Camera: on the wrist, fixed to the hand. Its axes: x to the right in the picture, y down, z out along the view.
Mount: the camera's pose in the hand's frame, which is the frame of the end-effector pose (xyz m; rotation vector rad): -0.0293 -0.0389 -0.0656 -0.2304 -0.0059 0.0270
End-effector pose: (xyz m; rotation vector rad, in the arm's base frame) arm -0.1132 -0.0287 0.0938 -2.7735 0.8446 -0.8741
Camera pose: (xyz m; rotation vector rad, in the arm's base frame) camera -0.1512 0.0235 0.1438 2.7871 -0.9837 0.7665
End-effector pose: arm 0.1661 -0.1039 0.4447 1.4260 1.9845 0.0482
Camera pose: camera 0.1033 -0.1215 0.4939 1.3019 1.8869 0.2754
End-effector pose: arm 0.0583 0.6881 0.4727 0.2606 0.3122 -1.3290
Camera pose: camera 0.0094 0.7297 0.4222 0.0671 0.4515 -1.2544
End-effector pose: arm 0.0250 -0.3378 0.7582 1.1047 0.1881 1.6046
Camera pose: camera 0.0022 -0.3209 0.6816 0.9370 -0.0161 1.6023
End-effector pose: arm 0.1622 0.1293 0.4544 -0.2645 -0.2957 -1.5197
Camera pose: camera 0.1242 0.1323 0.3822 -0.4534 -0.1205 -1.5272
